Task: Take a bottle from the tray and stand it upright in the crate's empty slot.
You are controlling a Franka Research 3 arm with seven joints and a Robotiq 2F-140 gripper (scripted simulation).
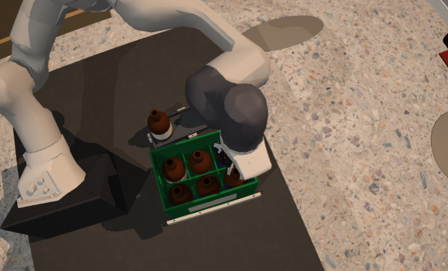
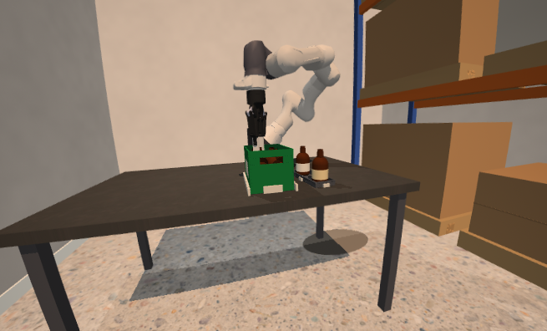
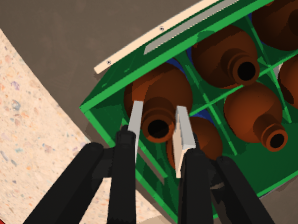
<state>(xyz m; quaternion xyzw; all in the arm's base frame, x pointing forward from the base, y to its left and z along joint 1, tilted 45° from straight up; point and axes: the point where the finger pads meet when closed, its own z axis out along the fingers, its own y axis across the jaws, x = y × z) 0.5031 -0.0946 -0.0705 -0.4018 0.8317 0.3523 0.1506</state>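
Now: the green crate 110 mm below my hand, 90 mm behind it and 40 mm to the left of it. Also, from my hand: dark tray: 270 mm to the left, 180 mm below, 90 mm behind.
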